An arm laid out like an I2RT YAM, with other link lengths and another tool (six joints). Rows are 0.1 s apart.
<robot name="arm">
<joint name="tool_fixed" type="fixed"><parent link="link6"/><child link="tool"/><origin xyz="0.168 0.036 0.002" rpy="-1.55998 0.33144 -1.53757"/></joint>
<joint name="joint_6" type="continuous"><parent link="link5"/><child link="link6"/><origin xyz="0.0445 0 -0.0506" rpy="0 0 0"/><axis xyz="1 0 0"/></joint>
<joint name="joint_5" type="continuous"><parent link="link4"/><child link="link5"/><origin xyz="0.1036 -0.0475 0.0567" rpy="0 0 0"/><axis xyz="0 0 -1"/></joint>
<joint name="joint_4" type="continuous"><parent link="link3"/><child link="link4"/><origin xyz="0.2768 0.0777 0.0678" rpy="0 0 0"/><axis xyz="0 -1 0"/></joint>
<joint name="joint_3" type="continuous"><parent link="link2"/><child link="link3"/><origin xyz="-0.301 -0.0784 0" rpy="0 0 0"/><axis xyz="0 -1 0"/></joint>
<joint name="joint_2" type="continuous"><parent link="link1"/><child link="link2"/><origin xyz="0.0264 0.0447 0.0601" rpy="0 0 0"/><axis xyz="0 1 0"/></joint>
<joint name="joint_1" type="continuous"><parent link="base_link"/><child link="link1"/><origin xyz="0 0 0.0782" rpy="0 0 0"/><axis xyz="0 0 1"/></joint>
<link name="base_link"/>
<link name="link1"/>
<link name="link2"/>
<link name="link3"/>
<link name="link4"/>
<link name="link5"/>
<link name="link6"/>
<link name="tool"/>
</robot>
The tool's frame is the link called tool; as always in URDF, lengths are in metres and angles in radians. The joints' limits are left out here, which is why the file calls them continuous.
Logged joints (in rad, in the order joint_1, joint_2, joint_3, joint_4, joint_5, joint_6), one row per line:
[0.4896, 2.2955, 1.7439, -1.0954, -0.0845, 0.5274]
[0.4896, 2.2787, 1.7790, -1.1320, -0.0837, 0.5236]
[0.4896, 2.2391, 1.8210, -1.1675, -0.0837, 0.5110]
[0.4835, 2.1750, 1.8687, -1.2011, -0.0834, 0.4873]
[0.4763, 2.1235, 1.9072, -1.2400, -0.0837, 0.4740]
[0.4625, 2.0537, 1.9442, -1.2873, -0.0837, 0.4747]
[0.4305, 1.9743, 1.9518, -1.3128, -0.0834, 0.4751]
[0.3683, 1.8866, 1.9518, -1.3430, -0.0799, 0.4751]
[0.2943, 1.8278, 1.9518, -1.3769, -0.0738, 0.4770]
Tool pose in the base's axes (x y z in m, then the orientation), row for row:
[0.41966, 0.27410, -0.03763, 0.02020, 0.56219, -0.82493, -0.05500]
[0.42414, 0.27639, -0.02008, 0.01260, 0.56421, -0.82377, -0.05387]
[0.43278, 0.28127, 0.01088, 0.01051, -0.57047, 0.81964, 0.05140]
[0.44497, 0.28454, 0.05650, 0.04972, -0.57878, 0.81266, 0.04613]
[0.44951, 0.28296, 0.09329, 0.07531, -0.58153, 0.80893, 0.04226]
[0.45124, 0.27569, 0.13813, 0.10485, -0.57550, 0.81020, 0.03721]
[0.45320, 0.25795, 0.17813, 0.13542, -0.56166, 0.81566, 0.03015]
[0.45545, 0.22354, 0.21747, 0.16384, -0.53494, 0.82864, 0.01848]
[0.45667, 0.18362, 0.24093, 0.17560, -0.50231, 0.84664, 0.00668]
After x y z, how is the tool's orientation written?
As a quaternion, w x y z.
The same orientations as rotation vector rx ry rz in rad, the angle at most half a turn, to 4 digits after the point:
[1.7438, -2.5588, -0.1706]
[1.7584, -2.5674, -0.1679]
[-1.7803, 2.5579, 0.1604]
[-1.7629, 2.4753, 0.1405]
[-1.7442, 2.4263, 0.1268]
[-1.6964, 2.3883, 0.1097]
[-1.6269, 2.3626, 0.0873]
[-1.5251, 2.3624, 0.0527]
[-1.4228, 2.3982, 0.0189]

